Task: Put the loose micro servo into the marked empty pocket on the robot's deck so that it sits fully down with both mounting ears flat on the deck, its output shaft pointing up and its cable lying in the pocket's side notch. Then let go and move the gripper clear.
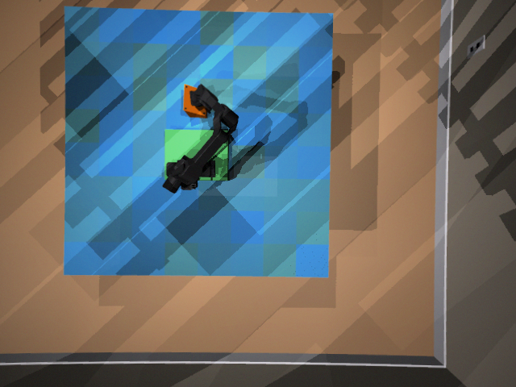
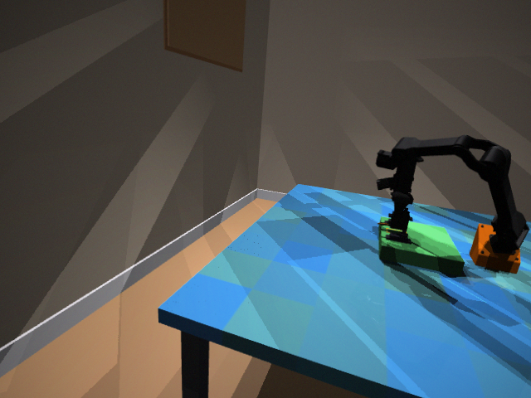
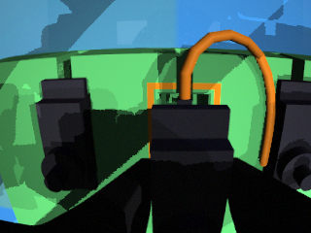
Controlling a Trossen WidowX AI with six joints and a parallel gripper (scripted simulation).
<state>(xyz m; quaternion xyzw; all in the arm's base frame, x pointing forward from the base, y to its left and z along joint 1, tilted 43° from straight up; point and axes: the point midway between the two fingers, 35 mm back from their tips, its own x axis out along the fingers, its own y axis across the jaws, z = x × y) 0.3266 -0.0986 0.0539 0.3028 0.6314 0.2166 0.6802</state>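
My gripper tip is 120 mm past the green deck, 90 mm above it and 10 mm to the right of it.
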